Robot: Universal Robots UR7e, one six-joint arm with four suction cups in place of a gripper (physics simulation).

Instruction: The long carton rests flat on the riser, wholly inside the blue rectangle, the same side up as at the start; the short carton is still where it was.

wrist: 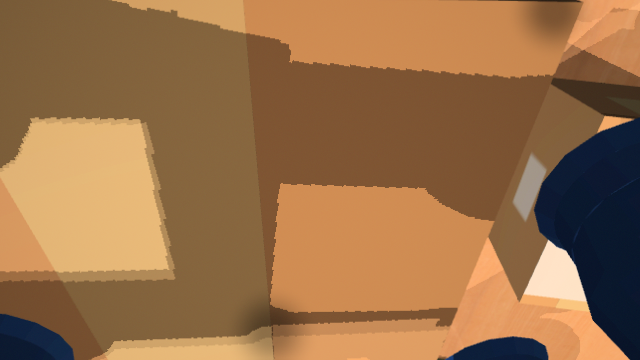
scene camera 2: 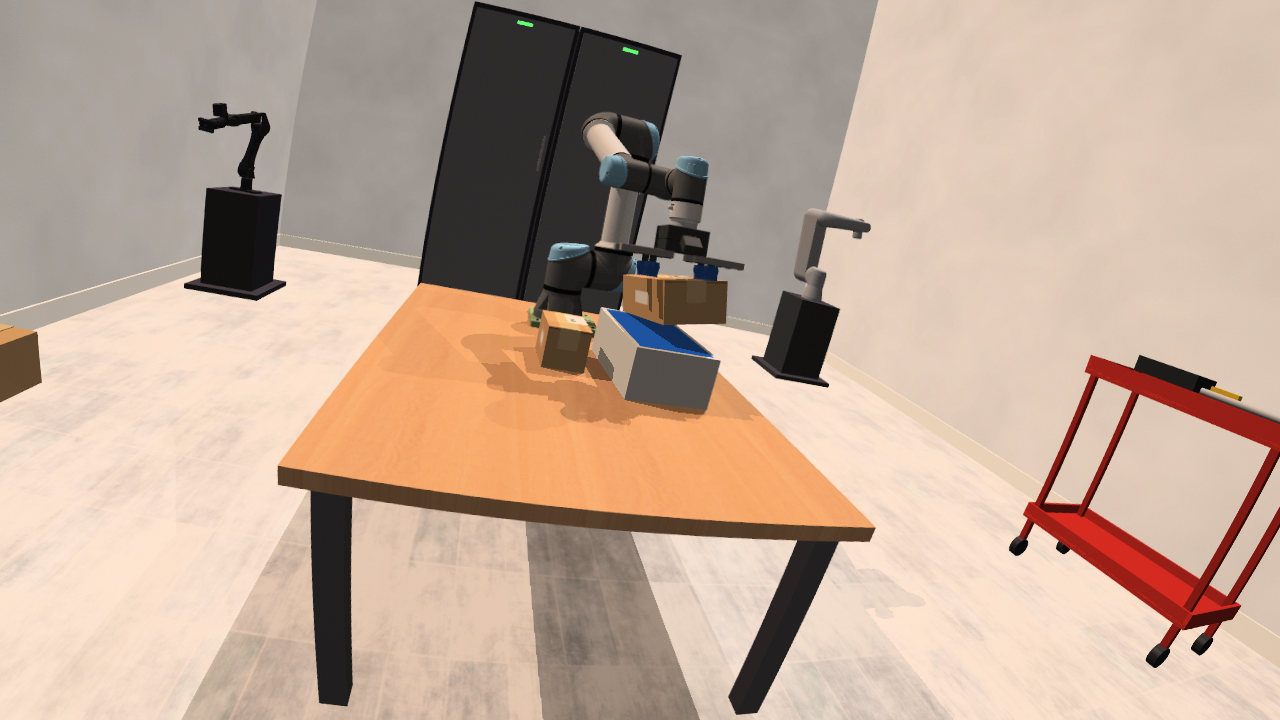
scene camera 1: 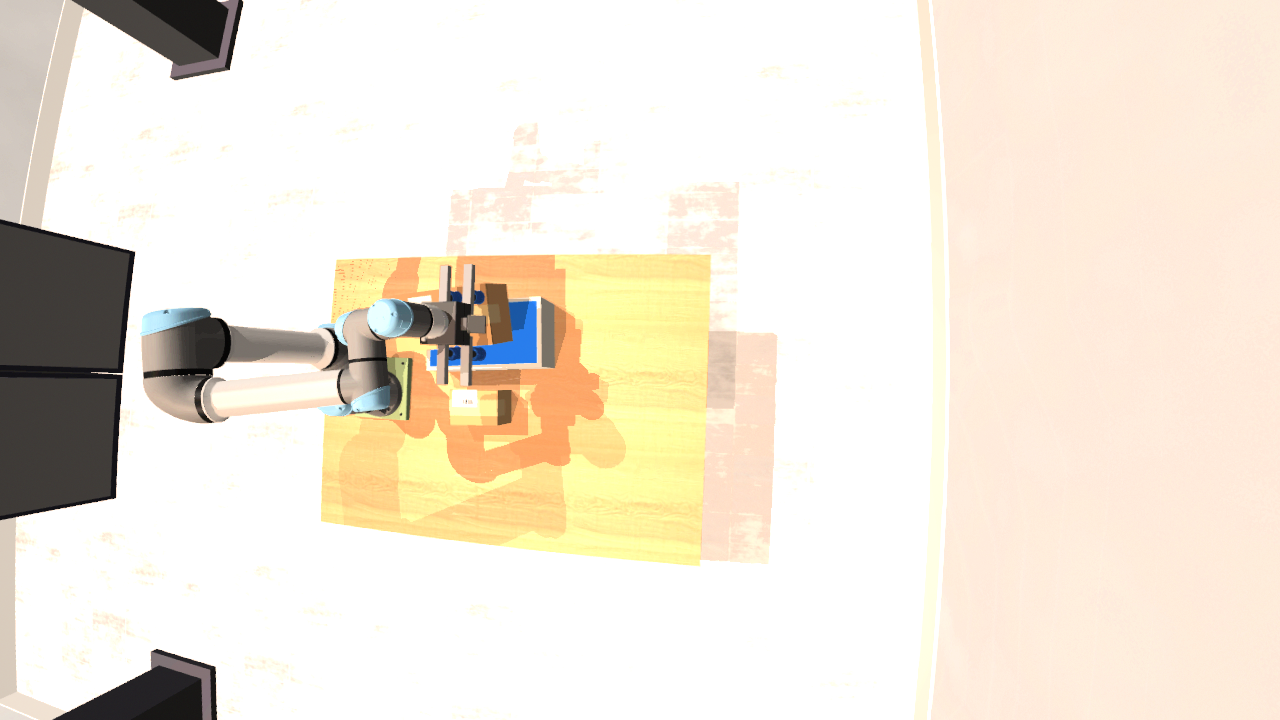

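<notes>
The long carton hangs upright under my suction gripper, its top against the blue cups. Its underside is a little above the riser, and it looks turned slightly against the riser's edges. The blue rectangle on the riser's top is partly hidden by the carton and the gripper. The short carton stands on the table beside the riser, apart from it, with a white label on top.
The wooden table carries the riser and the arm's green base plate. Dark cabinets stand behind the arm. Black pedestals with smaller arms and a red cart stand away from the table.
</notes>
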